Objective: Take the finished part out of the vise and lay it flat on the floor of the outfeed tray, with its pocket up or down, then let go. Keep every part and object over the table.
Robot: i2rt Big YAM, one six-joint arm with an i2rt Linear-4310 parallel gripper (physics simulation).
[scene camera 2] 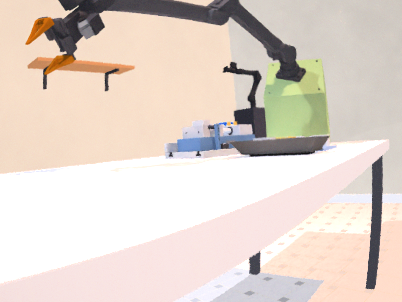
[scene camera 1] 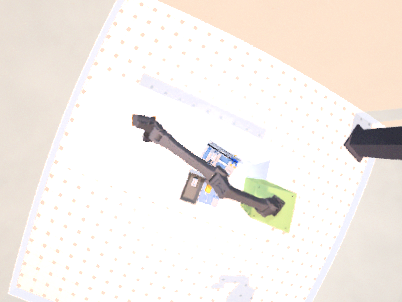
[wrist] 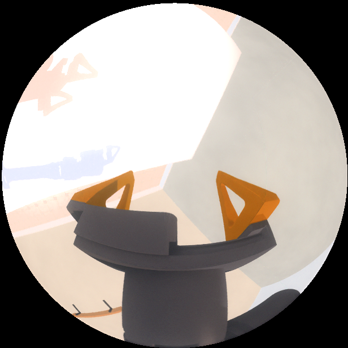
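Pixels of known places: gripper, between the fingertips: (scene camera 2: 36, 59); arm's base, origin of its link: (scene camera 2: 291, 74) (scene camera 1: 274, 205).
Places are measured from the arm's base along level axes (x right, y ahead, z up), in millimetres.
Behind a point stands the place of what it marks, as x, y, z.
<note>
The blue and white vise (scene camera 1: 231, 165) @(34, 344, -200) (scene camera 2: 192, 145) @(-32, 549, -274) stands on the table, partly under the arm in the first scene view. Pale pieces show between its jaws, too small to tell the finished part apart. The grey-brown outfeed tray (scene camera 1: 190, 194) @(-359, 424, -299) (scene camera 2: 280, 146) @(-343, 498, -288) with sloping walls stands beside the vise; a small whitish patch shows inside it in the first scene view. My gripper (scene camera 1: 133, 120) @(-124, 1030, -38) (scene camera 2: 37, 59) @(-124, 1030, -38) (wrist: 175, 175) is open with nothing between its orange fingers. It is high above the table, far to the left of vise and tray, and tilted. Vise and tray do not show in the wrist view.
The arm rises from a green block (scene camera 1: 285, 212) @(6, -55, 50) (scene camera 2: 297, 115) @(-71, 77, -186) right of the vise. A blue piece with a yellow item (scene camera 1: 208, 189) @(-229, 343, -267) lies between tray and block. A dark post (scene camera 1: 377, 143) is at the right. A wooden shelf (scene camera 2: 90, 65) (wrist: 100, 314) hangs on the wall. The table edge (scene camera 2: 200, 230) @(-710, 981, -316) runs along the front.
</note>
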